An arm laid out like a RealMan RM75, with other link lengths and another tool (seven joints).
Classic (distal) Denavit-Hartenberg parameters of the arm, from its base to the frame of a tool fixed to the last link. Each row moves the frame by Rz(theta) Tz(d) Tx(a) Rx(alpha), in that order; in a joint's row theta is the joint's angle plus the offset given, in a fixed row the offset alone. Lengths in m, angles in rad.
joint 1: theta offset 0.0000  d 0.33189  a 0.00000  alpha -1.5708
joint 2: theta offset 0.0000  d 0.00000  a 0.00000  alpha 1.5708
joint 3: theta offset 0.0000  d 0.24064  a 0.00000  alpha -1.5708
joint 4: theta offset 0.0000  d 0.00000  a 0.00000  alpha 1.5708
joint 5: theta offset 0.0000  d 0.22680  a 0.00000  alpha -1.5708
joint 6: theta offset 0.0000  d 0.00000  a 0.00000  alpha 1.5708
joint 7: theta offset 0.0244  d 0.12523  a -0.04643  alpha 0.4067
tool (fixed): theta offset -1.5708  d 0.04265  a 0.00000  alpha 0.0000
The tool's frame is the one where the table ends.
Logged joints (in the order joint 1, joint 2, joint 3, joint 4, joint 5, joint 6, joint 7), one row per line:
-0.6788, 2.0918, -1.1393, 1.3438, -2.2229, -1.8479, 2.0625
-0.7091, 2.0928, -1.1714, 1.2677, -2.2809, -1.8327, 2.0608
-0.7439, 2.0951, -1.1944, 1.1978, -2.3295, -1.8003, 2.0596
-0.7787, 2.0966, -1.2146, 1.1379, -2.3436, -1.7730, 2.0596
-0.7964, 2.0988, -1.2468, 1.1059, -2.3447, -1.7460, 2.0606
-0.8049, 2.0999, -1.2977, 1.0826, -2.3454, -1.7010, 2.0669
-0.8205, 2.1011, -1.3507, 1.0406, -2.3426, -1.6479, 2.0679
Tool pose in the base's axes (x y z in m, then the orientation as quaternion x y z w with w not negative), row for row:
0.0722, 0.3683, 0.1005, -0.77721, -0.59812, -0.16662, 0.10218
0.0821, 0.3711, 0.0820, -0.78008, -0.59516, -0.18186, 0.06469
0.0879, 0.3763, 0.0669, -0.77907, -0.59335, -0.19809, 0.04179
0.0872, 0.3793, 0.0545, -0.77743, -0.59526, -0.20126, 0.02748
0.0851, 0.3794, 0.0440, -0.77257, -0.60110, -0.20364, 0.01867
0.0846, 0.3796, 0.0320, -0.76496, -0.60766, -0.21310, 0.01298
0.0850, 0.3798, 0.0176, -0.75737, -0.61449, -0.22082, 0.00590
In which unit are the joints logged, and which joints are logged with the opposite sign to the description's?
The joints are logged in radians. Opposite sign: joint 1, joint 4.
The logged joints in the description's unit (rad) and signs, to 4 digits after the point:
0.6788, 2.0918, -1.1393, -1.3438, -2.2229, -1.8479, 2.0625
0.7091, 2.0928, -1.1714, -1.2677, -2.2809, -1.8327, 2.0608
0.7439, 2.0951, -1.1944, -1.1978, -2.3295, -1.8003, 2.0596
0.7787, 2.0966, -1.2146, -1.1379, -2.3436, -1.7730, 2.0596
0.7964, 2.0988, -1.2468, -1.1059, -2.3447, -1.7460, 2.0606
0.8049, 2.0999, -1.2977, -1.0826, -2.3454, -1.7010, 2.0669
0.8205, 2.1011, -1.3507, -1.0406, -2.3426, -1.6479, 2.0679

